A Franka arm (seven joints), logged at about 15 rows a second.
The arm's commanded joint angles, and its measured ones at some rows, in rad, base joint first. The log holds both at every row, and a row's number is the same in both.
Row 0, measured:
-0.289, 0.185, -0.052, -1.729, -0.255, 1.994, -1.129
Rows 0 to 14, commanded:
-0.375, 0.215, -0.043, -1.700, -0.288, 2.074, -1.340
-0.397, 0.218, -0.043, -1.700, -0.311, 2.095, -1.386
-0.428, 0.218, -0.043, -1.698, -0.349, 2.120, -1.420
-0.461, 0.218, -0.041, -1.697, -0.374, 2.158, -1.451
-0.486, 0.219, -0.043, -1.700, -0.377, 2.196, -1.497
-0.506, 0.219, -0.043, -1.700, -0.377, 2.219, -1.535
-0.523, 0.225, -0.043, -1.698, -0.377, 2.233, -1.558
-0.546, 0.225, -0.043, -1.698, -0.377, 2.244, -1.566
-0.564, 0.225, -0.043, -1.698, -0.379, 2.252, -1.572
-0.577, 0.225, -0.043, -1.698, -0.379, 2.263, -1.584
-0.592, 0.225, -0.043, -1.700, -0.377, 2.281, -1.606
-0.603, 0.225, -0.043, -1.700, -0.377, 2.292, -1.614
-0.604, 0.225, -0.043, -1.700, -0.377, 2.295, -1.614
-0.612, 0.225, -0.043, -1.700, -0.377, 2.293, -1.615
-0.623, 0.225, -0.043, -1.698, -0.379, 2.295, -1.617
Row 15, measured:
-0.598, 0.212, -0.056, -1.718, -0.359, 2.284, -1.605
